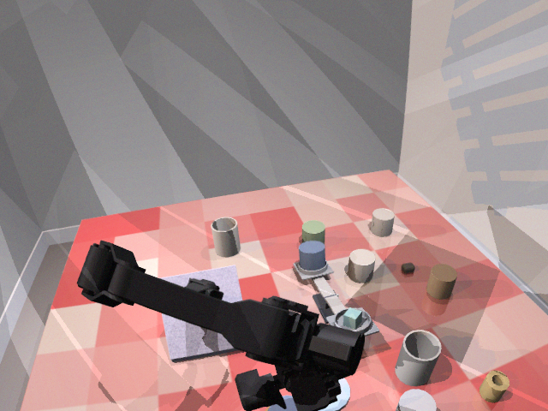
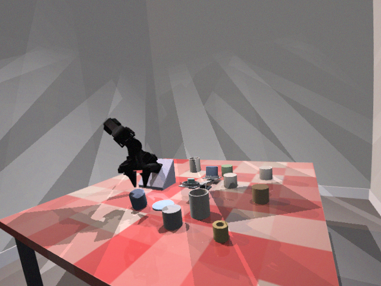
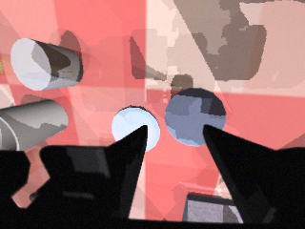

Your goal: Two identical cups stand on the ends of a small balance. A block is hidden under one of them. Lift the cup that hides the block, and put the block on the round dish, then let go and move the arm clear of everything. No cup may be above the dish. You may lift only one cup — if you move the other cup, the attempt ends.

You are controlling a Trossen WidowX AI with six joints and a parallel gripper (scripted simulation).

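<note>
My gripper tip is now 18 cm to the right of the teal block, 16 cm short of it and 2 cm above it. Round my gripper tip: brown ring (9 cm below, 4 cm behind, 2 cm to the left); round dish (10 cm below, 7 cm ahead, 6 cm to the left); blue cup (6 cm below, 3 cm behind, 1 cm to the right).
</note>
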